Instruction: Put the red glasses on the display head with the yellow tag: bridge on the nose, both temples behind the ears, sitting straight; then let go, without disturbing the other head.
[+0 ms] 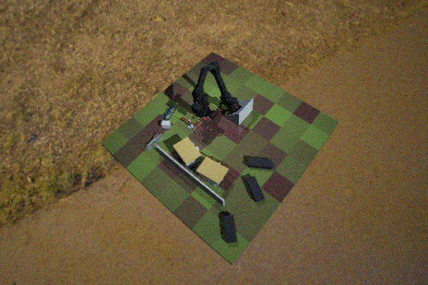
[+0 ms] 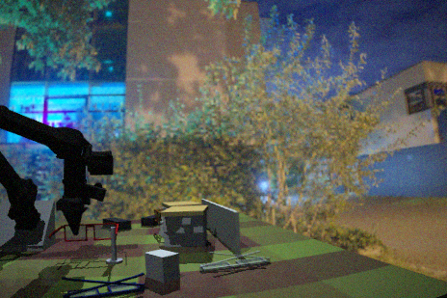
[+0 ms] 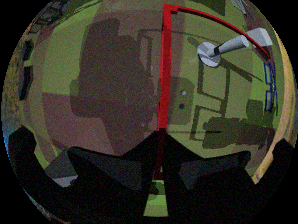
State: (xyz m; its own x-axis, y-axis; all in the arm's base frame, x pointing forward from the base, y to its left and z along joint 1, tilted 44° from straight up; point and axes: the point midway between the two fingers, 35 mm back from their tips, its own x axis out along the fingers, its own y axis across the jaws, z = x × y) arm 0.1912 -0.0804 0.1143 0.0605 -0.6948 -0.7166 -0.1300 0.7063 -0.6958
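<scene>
My gripper tip is now 11 cm short of the short post, 6 cm to the left of it and 4 cm above it. From my gripper tip the other things lie so: cube 23 cm ahead, 20 cm to the right, 3 cm below; long panel 41 cm ahead, 24 cm to the left, 1 cm below.
</scene>
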